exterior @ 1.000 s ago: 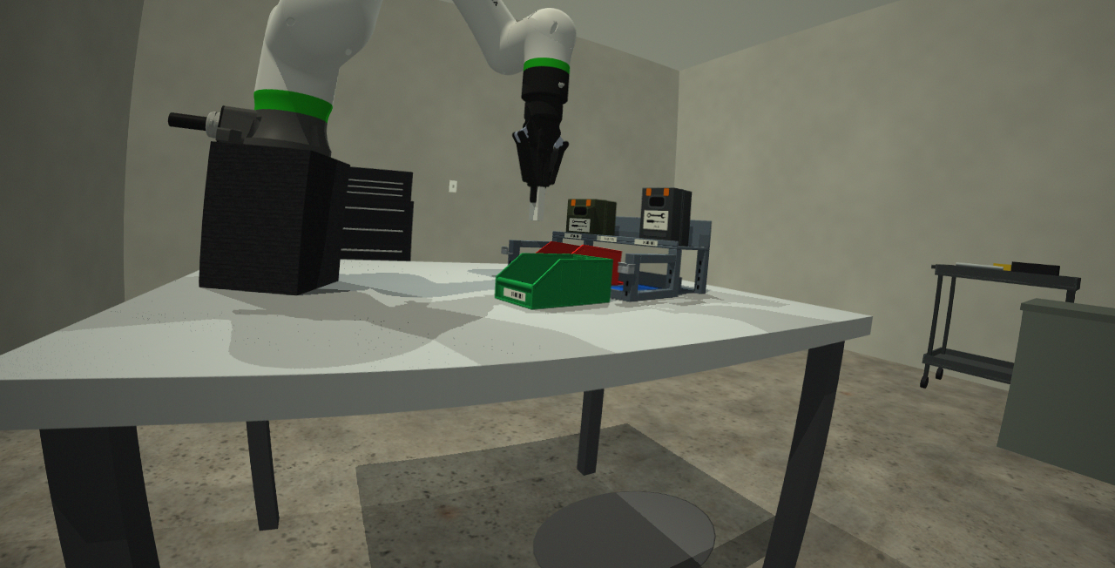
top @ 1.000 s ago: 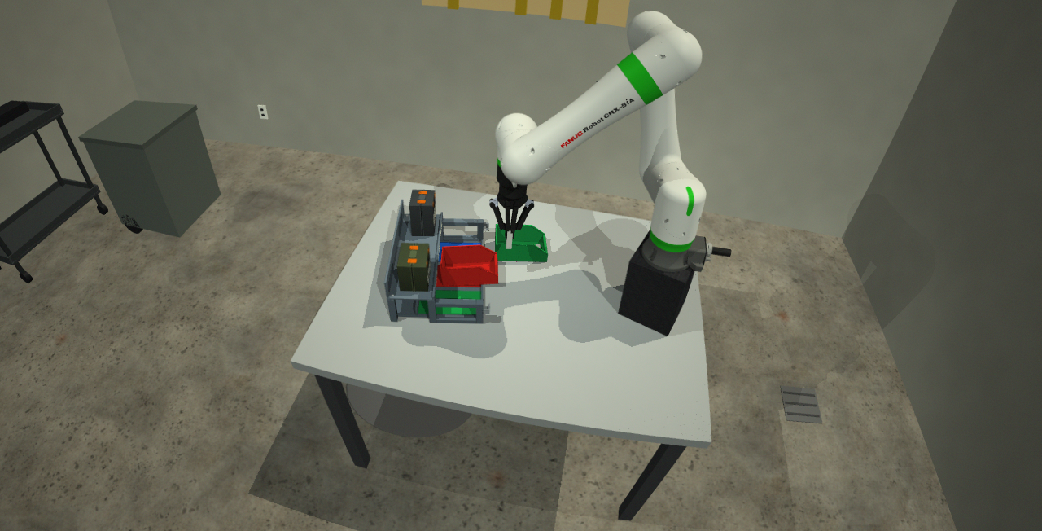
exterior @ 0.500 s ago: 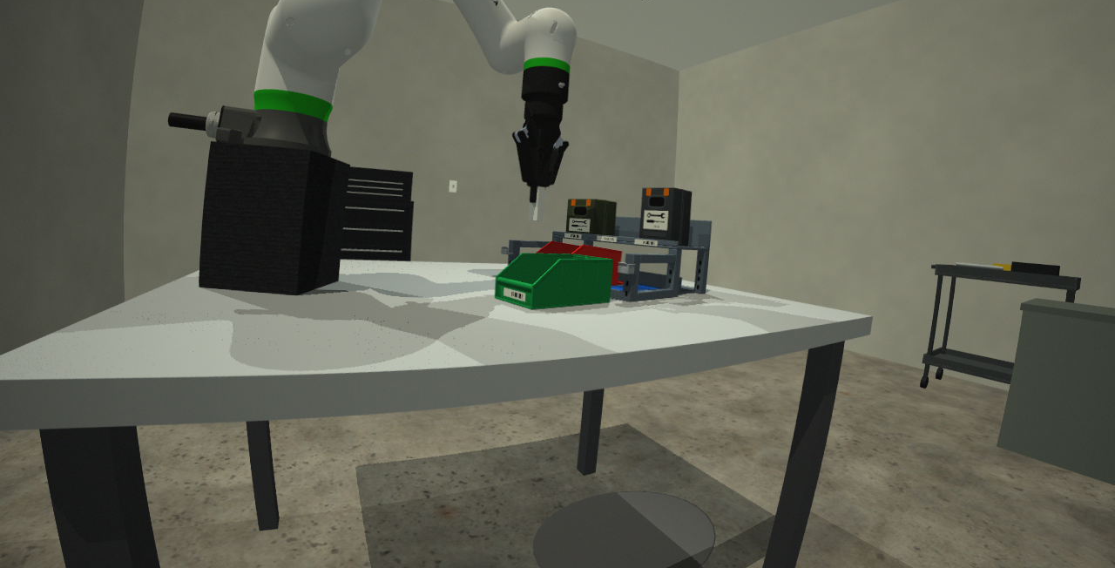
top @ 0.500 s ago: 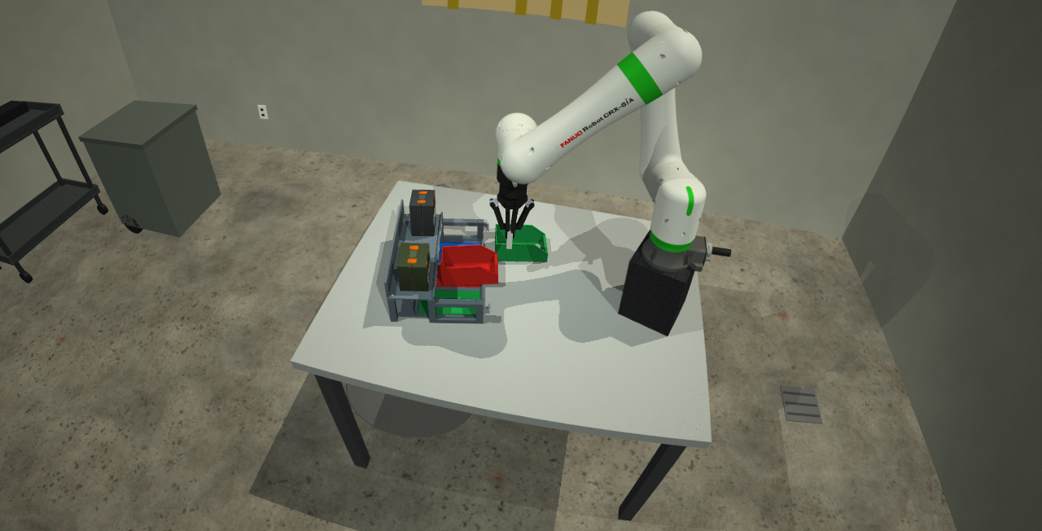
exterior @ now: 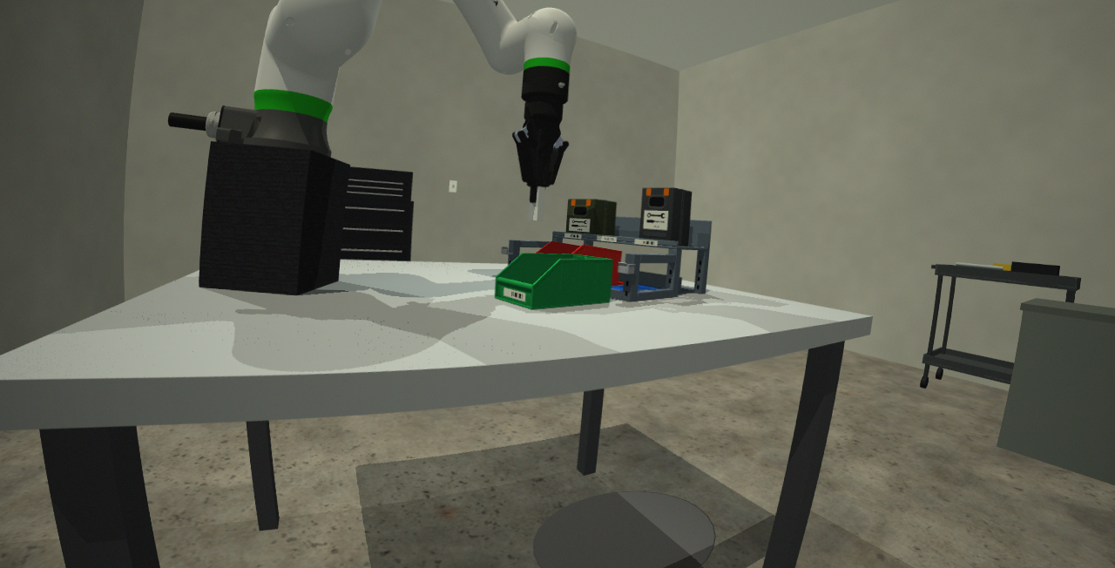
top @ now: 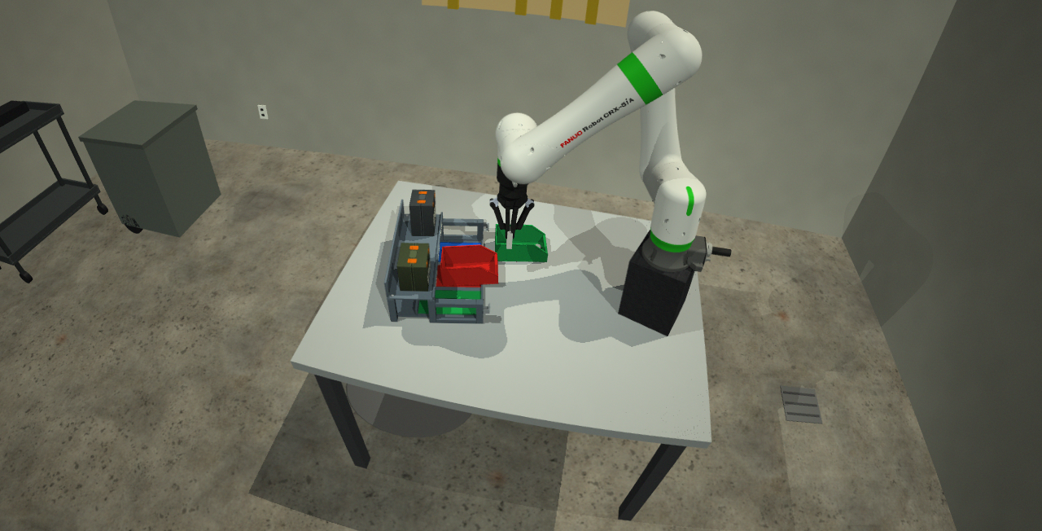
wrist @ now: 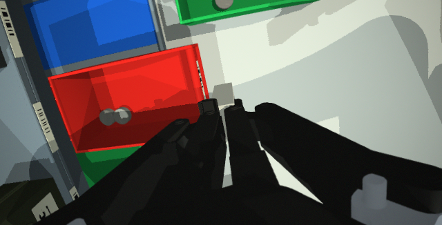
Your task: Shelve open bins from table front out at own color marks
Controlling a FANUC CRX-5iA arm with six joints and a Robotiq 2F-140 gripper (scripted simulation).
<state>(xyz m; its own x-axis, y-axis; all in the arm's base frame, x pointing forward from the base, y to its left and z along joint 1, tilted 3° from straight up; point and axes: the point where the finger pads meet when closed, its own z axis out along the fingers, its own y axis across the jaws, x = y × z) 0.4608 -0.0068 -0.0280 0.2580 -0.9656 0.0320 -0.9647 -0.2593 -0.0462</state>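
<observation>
The red bin is 11 cm below my hand, 11 cm ahead of it and 3 cm to the left of it. Also, from my hand: green bin 13 cm to the right, 13 cm below, 2 cm behind.
</observation>
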